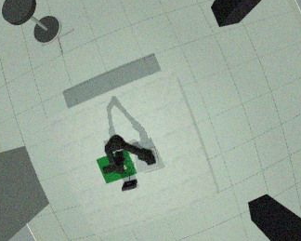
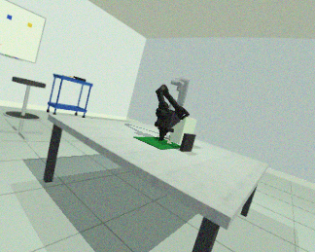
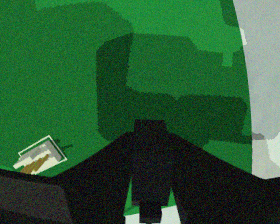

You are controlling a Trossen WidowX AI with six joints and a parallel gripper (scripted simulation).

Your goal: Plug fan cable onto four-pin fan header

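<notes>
Right now the green board is 80 mm ahead of my gripper tip, 60 mm to the left of it and 30 mm below it. Also, from my gripper tip: fan (220 mm to the left, 40 mm above); then dark fan plug (10 mm behind, 10 mm above).
</notes>
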